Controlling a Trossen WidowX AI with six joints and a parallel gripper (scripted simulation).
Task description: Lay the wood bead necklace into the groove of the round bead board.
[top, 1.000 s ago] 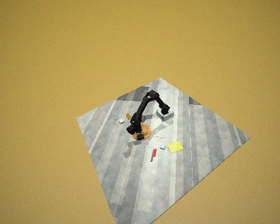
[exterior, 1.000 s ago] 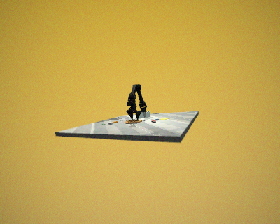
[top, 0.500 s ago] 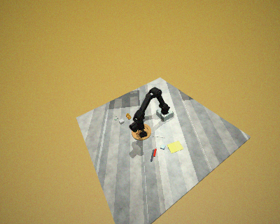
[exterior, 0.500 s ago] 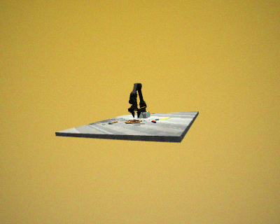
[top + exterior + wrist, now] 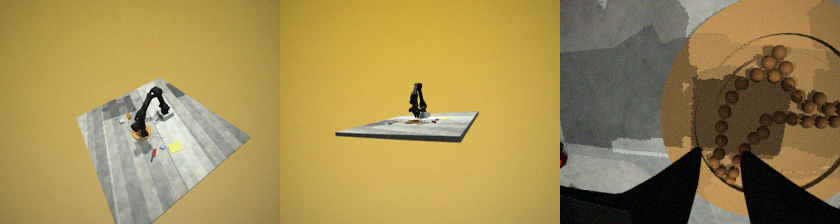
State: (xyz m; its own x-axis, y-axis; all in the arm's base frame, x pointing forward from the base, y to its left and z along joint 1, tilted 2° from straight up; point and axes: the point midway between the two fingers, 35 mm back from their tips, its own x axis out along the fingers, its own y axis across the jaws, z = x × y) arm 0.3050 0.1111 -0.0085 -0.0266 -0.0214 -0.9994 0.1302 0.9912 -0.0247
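The round bead board lies 5 cm to the right of my gripper tip and 3 cm below it. Round my gripper tip: thin grey stick (12 cm behind, 8 cm to the left, 4 cm below); red-handled tool (22 cm to the left, 4 cm below); small blue block (10 cm behind, 20 cm to the left, 4 cm below).
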